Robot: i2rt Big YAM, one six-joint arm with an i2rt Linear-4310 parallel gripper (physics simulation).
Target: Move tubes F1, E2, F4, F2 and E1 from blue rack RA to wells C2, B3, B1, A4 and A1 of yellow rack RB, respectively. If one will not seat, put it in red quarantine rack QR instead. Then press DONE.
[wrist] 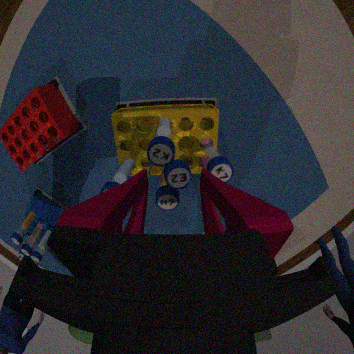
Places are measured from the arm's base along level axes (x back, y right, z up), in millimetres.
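Pixels of known places: gripper, fingertip midpoint: (173, 176).
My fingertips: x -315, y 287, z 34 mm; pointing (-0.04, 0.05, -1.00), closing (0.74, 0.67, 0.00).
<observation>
For each thing: its middle in the pictures, then the offset to it from my fingertips. "*": a spot on its surface instead. Level surfaces: height alone.
- Yellow rack RB at the middle of its body: (166, 137) dx +3, dy -19, dz -125 mm
- reading K2 at the middle of its body: (163, 129) dx -14, dy -2, dz -86 mm
- looks like E2 at the middle of its body: (168, 150) dx +5, dy -15, dz -78 mm
- like H7 at the middle of its body: (166, 168) dx +22, dy -37, dz -86 mm
- reading K7 at a spot on its surface: (220, 169) * dx +36, dy +21, dz -25 mm
- tube with a clear body, body centre: (125, 168) dx -18, dy -71, dz -86 mm
- Blue rack RA at the middle of its body: (43, 223) dx -90, dy -355, dz -125 mm
- Red rack QR at the middle of its body: (34, 128) dx -175, dy -140, dz -125 mm
- blue mat at its surface level: dz -153 mm
- pale surface at its surface level: dz -157 mm
Yellow rack RB (172, 109) is at the centre, with several blue-capped tubes in it leaning outward in the view. Their caps include one reading K2 (161, 151), one that looks like E2 (177, 174), one like H7 (167, 197) and one reading K7 (220, 169). A tube with a clear body (125, 171) is at the left, its cap partly behind the left finger. Blue rack RA (48, 201) is at the lower left with several tubes. Red rack QR (59, 107) is at the left, its visible wells empty. My gripper (173, 176) is open, fingers apart above RB's near side, holding nothing.
The racks stand on a blue mat (150, 45) with a curved edge, on a pale surface (320, 110). Dark gripper housing hides the lower middle. Parts of human figures show at the lower left and lower right. The DONE button does not show.
</observation>
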